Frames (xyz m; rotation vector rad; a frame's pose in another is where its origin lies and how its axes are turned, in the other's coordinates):
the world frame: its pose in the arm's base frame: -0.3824 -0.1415 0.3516 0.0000 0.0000 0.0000
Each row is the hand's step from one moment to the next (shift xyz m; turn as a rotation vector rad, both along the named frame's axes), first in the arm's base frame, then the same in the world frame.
Working: the arm's base frame: its pose in the world frame: 0.3824 0.1415 -0.3516 0.0000 0.0000 0.0000

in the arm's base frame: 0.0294 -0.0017 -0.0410 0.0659 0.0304 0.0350
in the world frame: 0.0294 -0.0017 -0.0410 0.0659 0.0304 0.0350
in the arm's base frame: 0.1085 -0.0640 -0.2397 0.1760 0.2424 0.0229
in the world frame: 0.1085 -0.0640 -0.2397 0.1760 0.2424 0.0229
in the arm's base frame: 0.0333 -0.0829 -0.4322 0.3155 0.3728 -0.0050
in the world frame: 0.0333 -0.0829 -0.4322 0.3155 0.3728 -0.0050
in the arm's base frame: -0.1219 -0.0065 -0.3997 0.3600 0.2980 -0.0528
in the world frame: -0.1219 -0.0065 -0.3997 0.3600 0.2980 -0.0528
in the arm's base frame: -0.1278 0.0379 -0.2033 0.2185 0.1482 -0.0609
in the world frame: -0.1278 0.0379 -0.2033 0.2185 0.1482 -0.0609
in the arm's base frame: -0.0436 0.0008 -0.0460 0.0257 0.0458 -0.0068
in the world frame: -0.0436 0.0008 -0.0460 0.0257 0.0458 -0.0068
